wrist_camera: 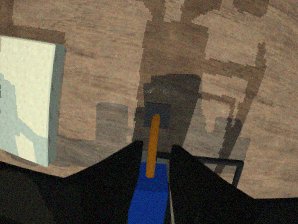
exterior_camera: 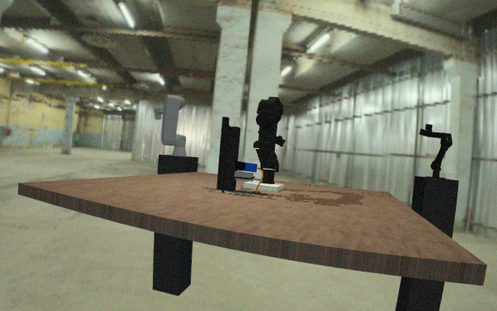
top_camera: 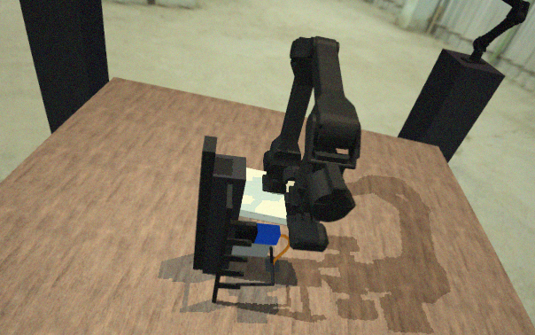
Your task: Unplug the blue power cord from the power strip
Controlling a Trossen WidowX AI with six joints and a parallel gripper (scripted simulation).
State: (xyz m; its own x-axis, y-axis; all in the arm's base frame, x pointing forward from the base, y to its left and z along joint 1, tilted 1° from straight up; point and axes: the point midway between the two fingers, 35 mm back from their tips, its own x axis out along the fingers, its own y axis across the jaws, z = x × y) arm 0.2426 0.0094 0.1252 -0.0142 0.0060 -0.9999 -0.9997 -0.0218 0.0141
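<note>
Now: the blue plug 1 cm ahead of my gripper tip and 7 cm to the right of it.
</note>
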